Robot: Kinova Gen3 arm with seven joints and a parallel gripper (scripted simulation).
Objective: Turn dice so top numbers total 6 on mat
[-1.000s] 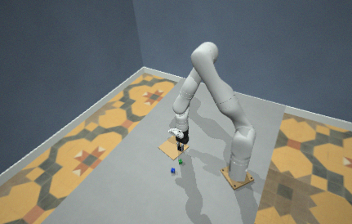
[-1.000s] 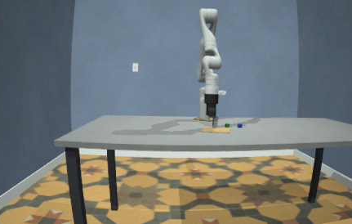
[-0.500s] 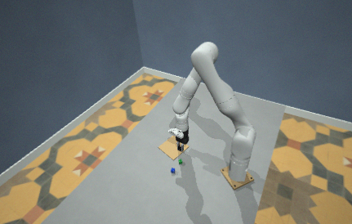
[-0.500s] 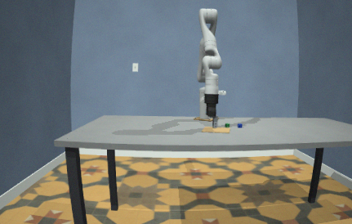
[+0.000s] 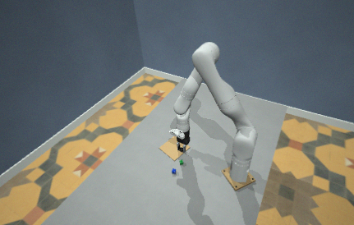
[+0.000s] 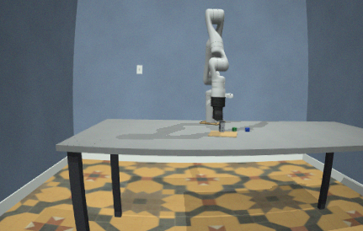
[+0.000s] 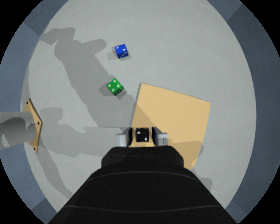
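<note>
Right now my hand is 10 mm above the black die. Also, from my hand: blue die 150 mm to the left, 20 mm behind, 10 mm below; green die 80 mm to the left, 40 mm behind, 10 mm below; tan mat 50 mm ahead, 20 mm below, 10 mm to the right.
</note>
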